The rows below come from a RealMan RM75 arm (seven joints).
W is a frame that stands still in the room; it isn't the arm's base.
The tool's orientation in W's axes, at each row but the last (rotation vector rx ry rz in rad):
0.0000, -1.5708, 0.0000
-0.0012, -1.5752, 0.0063
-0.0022, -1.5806, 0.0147
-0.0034, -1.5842, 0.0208
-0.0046, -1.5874, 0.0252
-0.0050, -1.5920, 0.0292
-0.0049, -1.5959, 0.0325
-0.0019, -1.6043, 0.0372
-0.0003, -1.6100, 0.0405
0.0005, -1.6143, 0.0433
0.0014, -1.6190, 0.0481
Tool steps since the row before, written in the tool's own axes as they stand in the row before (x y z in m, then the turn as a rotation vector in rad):
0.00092, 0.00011, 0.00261, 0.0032, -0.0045, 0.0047
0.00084, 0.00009, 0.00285, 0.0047, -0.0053, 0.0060
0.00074, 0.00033, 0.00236, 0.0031, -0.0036, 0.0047
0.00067, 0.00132, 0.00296, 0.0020, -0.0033, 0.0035
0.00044, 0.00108, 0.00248, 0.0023, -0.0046, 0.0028
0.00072, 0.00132, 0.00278, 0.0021, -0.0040, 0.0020
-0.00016, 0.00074, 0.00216, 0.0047, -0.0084, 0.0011
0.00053, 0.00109, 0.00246, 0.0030, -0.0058, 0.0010
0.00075, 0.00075, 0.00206, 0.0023, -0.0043, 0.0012
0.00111, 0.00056, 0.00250, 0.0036, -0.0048, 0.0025
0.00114, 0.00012, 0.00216, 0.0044, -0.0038, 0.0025
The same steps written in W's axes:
-0.00261, 0.00011, 0.00092, -0.0047, -0.0045, 0.0032
-0.00285, 0.00008, 0.00083, -0.0060, -0.0053, 0.0047
-0.00237, 0.00032, 0.00071, -0.0047, -0.0036, 0.0031
-0.00298, 0.00130, 0.00061, -0.0035, -0.0033, 0.0020
-0.00250, 0.00106, 0.00038, -0.0028, -0.0046, 0.0023
-0.00281, 0.00129, 0.00063, -0.0020, -0.0040, 0.0021
-0.00217, 0.00070, -0.00023, -0.0011, -0.0083, 0.0049
-0.00250, 0.00105, 0.00042, -0.0010, -0.0057, 0.0031
-0.00211, 0.00072, 0.00065, -0.0012, -0.0043, 0.0024
-0.00256, 0.00052, 0.00098, -0.0025, -0.0048, 0.0036
-0.00222, 0.00008, 0.00103, -0.0026, -0.0037, 0.0044

